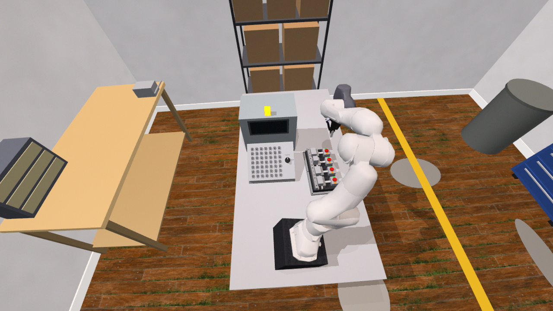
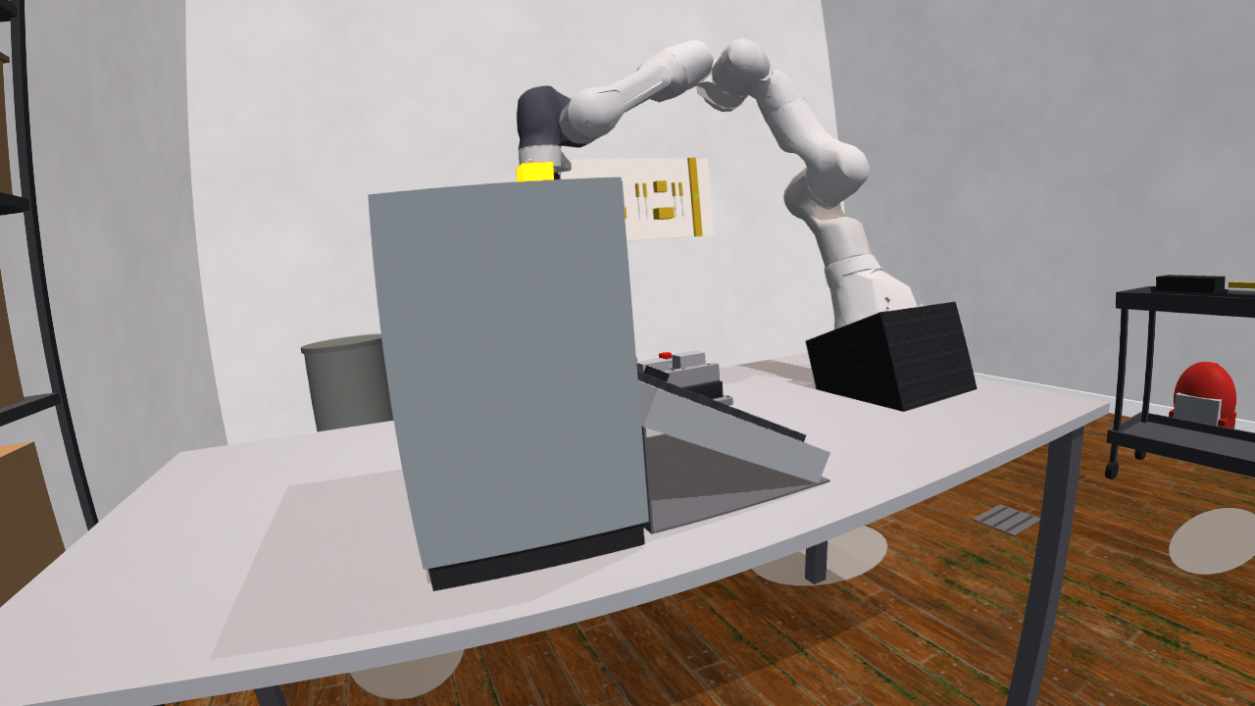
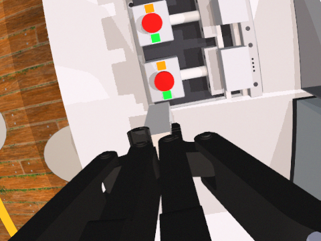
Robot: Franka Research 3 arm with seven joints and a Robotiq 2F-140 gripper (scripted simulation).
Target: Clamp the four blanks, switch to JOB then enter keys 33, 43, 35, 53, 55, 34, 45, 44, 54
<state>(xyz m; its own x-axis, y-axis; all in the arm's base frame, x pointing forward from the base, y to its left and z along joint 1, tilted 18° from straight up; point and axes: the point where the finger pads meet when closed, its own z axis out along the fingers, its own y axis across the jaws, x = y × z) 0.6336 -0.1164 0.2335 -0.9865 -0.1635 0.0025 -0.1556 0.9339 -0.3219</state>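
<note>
My gripper is now 11 cm past the selector knob, 30 cm to the right of it and 18 cm above it. From my hand the other things lie so: keypad 10 cm behind, 41 cm to the left, 23 cm below.
</note>
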